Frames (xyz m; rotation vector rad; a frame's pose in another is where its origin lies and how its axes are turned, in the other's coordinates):
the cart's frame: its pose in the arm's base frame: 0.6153 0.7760 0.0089 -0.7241 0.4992 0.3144
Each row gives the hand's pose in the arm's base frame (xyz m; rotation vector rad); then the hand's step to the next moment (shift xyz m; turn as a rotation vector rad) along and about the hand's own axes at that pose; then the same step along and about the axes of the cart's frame.
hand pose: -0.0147 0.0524 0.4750 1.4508 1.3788 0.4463
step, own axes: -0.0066 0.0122 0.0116 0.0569 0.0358 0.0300
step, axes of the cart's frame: 0.0064 -0.0164 0.0040 0.0547 0.0083 0.0485
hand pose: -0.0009 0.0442 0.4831 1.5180 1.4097 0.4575
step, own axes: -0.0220 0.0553 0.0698 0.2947 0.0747 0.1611
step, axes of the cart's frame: 0.0517 -0.0747 0.0126 0.2858 0.1055 0.1600
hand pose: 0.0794 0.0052 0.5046 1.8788 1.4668 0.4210
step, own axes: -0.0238 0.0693 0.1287 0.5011 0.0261 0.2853
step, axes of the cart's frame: 0.1165 -0.0848 -0.0342 0.4746 0.2558 0.2060
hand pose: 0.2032 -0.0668 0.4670 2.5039 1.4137 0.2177
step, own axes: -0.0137 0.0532 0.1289 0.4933 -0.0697 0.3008
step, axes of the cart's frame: 0.1097 -0.0118 -0.0863 0.4359 0.3412 0.1797
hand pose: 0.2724 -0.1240 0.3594 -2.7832 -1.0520 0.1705
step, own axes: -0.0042 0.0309 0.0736 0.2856 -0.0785 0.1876
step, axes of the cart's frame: 0.0439 0.0282 -0.0605 0.2361 0.2336 0.1122
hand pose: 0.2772 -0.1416 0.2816 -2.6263 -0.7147 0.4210
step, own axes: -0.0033 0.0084 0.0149 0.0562 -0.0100 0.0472
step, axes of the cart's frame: 0.0042 0.0080 -0.0149 0.0511 0.0520 0.0132
